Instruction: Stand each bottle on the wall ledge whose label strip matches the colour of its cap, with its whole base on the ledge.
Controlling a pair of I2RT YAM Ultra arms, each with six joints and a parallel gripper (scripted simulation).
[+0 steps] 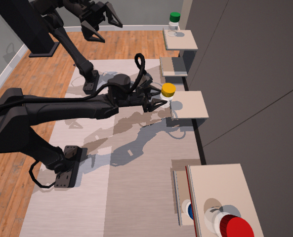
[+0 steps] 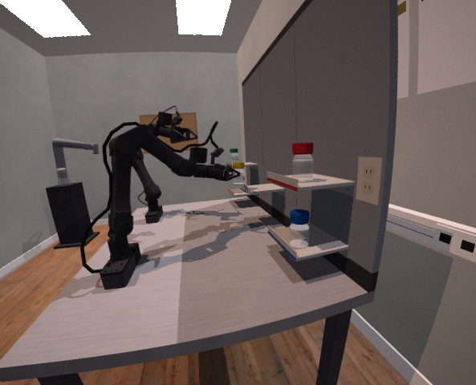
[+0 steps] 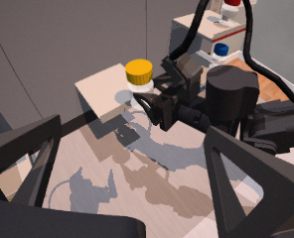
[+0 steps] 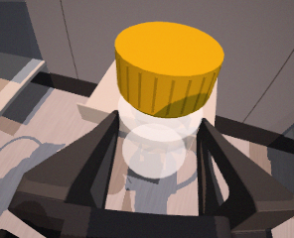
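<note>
Now: the yellow-capped bottle 21 cm ahead of my left hand, 19 cm below it and 14 cm to the right of it. From my left hand the other things lie so: grey wall panel 43 cm ahead, 11 cm to the right, 1 cm below; then red-capped bottle 56 cm to the right, 30 cm ahead, 12 cm below; then green-capped bottle 32 cm to the left, 28 cm ahead, 12 cm below.
</note>
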